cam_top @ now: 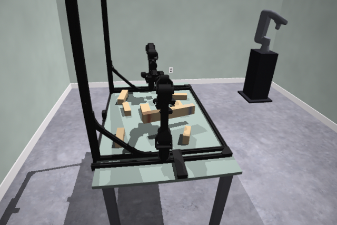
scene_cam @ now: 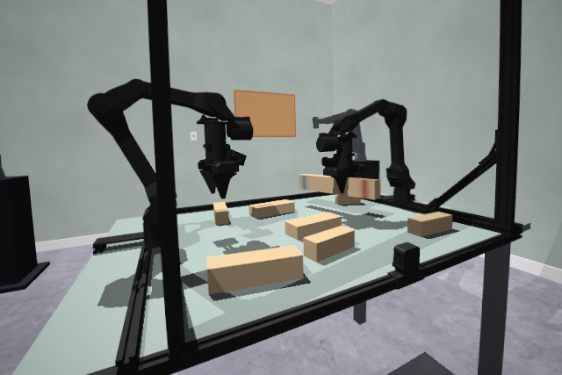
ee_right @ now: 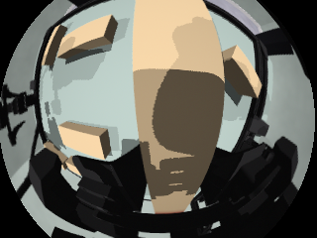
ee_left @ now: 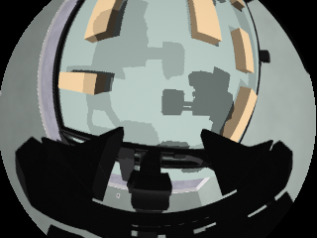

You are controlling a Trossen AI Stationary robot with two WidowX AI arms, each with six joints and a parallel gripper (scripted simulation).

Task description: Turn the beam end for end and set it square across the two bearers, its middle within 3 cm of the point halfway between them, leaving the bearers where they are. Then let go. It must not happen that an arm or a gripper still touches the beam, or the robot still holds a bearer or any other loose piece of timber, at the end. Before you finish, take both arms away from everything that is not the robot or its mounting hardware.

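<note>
Now: the beam 5 cm ahead of my right hand, 1 cm to the left of it and 1 cm below it.
</note>
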